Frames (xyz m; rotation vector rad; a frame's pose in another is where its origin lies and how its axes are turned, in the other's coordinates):
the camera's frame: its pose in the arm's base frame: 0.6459 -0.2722 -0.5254 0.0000 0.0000 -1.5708
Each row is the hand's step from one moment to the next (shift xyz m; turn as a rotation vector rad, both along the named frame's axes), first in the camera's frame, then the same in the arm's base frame.
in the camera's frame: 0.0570 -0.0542 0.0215 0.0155 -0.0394 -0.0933
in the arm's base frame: -0.0542 -0.0570 0.0215 -0.0394 -0.0155 -0.0933
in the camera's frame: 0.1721 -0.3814 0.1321 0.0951 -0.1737 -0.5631
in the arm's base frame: -0.3814 -0.1721 0.1321 -0.1737 -0.0951 -0.5631
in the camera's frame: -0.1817 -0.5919 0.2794 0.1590 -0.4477 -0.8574
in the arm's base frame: -0.5919 0.1817 0.2794 -0.4477 -0.1590 -0.8574
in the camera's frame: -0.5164 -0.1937 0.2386 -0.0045 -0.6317 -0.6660
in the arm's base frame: -0.1937 0.5164 0.2386 -0.6317 0.0045 -0.6660
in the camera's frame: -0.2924 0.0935 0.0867 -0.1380 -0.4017 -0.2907
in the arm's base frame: 0.0935 0.2924 0.0867 -0.4017 0.1380 -0.2907
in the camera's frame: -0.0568 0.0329 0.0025 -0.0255 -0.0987 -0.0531
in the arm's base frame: 0.0329 0.0568 0.0025 -0.0987 0.0255 -0.0531
